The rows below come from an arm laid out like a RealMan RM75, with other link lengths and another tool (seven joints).
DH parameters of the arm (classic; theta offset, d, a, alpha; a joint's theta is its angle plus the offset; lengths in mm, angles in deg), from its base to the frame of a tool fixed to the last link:
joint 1: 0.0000 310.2 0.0 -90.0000
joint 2: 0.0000 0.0 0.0 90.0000
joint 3: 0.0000 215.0 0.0 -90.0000
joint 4: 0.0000 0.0 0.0 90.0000
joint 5: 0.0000 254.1 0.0 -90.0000
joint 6: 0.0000 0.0 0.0 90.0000
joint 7: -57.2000 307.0 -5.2 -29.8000
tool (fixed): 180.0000 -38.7 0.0 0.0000
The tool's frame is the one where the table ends.
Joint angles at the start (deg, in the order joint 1, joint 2, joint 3, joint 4, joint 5, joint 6, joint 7):
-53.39 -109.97 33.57 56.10 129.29 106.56 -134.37
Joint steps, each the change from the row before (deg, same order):
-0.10 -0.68 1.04 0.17 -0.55 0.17 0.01
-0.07 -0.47 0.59 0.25 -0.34 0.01 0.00
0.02 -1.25 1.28 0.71 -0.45 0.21 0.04
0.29 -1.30 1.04 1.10 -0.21 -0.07 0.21
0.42 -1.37 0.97 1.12 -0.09 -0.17 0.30
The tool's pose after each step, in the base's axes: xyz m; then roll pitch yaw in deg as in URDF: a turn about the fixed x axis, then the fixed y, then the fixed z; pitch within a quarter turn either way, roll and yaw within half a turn. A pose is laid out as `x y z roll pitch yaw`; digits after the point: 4 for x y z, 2 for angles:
-0.0920 0.4277 0.0800 -134.98 7.30 -78.29
-0.0887 0.4257 0.0761 -135.02 6.80 -78.86
-0.0831 0.4196 0.0665 -135.30 5.50 -80.01
-0.0794 0.4152 0.0586 -135.55 4.91 -81.03
-0.0767 0.4109 0.0506 -135.75 4.42 -81.95

